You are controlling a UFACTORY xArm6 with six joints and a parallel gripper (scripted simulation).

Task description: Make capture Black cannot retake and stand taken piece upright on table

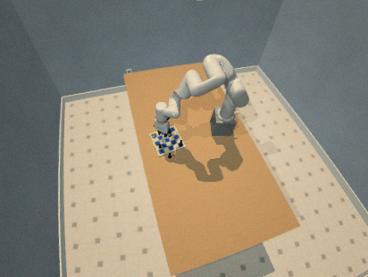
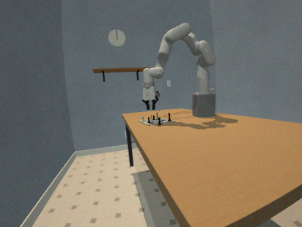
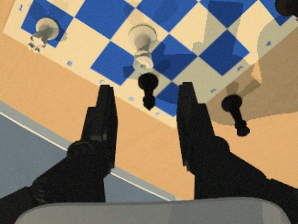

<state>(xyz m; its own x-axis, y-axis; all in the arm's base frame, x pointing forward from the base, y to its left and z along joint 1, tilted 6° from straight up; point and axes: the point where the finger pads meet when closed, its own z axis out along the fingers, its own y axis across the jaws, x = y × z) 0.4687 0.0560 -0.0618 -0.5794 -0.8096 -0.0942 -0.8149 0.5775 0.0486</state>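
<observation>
The white piece lies 80 mm below my hand. Round my hand: black piece: 30 mm ahead, 40 mm to the left, 90 mm below; chessboard: 30 mm behind, 10 mm to the right, 110 mm below.
</observation>
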